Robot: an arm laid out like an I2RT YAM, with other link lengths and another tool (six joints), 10 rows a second.
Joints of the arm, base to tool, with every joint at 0 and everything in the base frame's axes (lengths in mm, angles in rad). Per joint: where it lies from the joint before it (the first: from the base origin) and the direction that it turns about. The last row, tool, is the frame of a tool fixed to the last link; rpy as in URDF.
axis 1: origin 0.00 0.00 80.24 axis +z
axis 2: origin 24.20 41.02 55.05 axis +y
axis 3: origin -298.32 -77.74 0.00 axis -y
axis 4: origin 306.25 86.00 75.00 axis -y
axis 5: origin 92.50 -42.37 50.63 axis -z
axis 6: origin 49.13 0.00 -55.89 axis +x
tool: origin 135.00 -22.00 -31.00 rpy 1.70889 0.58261 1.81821
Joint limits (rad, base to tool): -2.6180..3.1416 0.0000..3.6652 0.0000..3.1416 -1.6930..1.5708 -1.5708..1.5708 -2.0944..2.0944
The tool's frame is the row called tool.
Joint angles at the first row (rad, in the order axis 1, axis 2, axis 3, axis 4, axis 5, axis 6):
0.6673, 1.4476, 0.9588, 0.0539, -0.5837, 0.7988
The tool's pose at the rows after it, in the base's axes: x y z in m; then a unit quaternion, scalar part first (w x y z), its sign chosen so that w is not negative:
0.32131 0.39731 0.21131 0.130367 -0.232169 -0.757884 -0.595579
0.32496 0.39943 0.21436 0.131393 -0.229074 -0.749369 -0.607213
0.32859 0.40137 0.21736 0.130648 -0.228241 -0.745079 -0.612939
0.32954 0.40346 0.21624 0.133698 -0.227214 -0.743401 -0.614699
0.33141 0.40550 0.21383 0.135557 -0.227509 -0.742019 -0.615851
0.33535 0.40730 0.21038 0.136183 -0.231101 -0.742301 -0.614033
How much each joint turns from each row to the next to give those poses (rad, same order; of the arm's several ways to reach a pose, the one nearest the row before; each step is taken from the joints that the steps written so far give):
-0.0034, 0.0127, 0.0030, 0.0128, -0.0049, 0.0022
-0.0060, 0.0062, -0.0092, 0.0482, -0.0125, 0.0194
-0.0028, 0.0077, 0.0045, 0.0199, -0.0030, 0.0098
-0.0001, 0.0099, 0.0009, 0.0140, -0.0063, 0.0058
-0.0002, 0.0126, 0.0008, 0.0151, -0.0030, 0.0053
-0.0014, 0.0182, 0.0098, 0.0024, 0.0021, 0.0020

